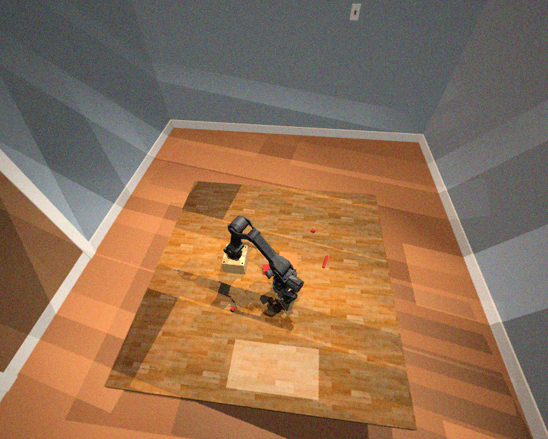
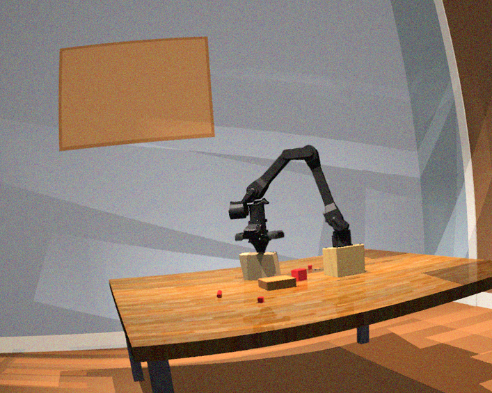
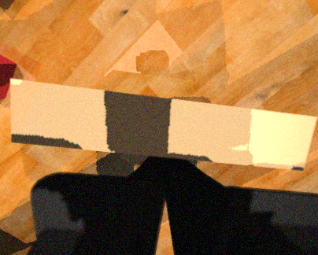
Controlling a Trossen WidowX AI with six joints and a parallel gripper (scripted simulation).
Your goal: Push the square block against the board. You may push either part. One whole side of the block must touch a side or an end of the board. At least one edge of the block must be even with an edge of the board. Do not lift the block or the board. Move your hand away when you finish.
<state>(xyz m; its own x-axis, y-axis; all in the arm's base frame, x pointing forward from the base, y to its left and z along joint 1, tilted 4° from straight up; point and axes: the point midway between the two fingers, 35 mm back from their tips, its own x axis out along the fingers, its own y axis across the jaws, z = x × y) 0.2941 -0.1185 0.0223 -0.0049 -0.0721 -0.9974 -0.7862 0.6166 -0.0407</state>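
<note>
The pale flat block is 10 mm ahead of my gripper tip, 10 mm to the left of it and 30 mm below it. The rest, counted from my gripper tip: brown board: 20 mm behind, 220 mm to the left, 70 mm below; then red cube: 120 mm behind, 130 mm to the left, 60 mm below; then red stick: 180 mm ahead, 280 mm to the left, 80 mm below.
</note>
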